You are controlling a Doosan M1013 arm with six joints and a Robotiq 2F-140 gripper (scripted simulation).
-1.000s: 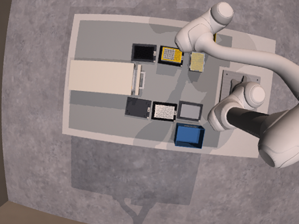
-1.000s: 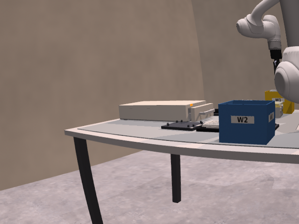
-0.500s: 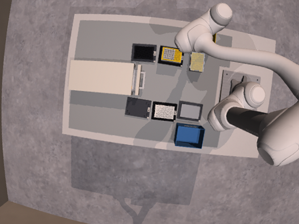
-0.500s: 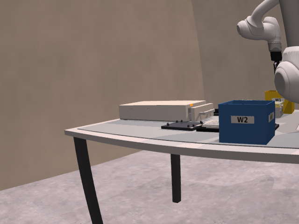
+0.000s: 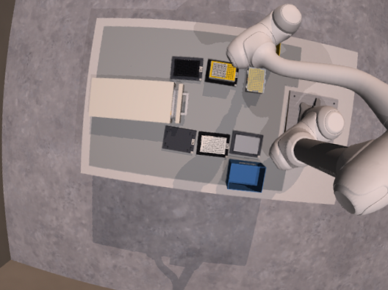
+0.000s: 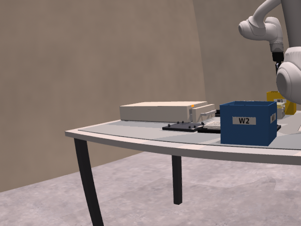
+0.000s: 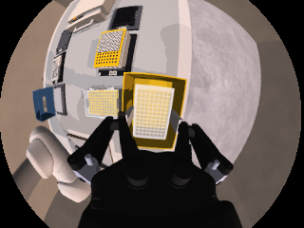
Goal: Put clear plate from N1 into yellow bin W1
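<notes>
Right now the clear plate is 20 mm below my hand. Also, from my hand: yellow rack: 160 mm ahead, 140 mm to the left, 70 mm below; then yellow bin W1: 90 mm below; then black plate: 350 mm ahead, 160 mm to the left, 110 mm below.
</notes>
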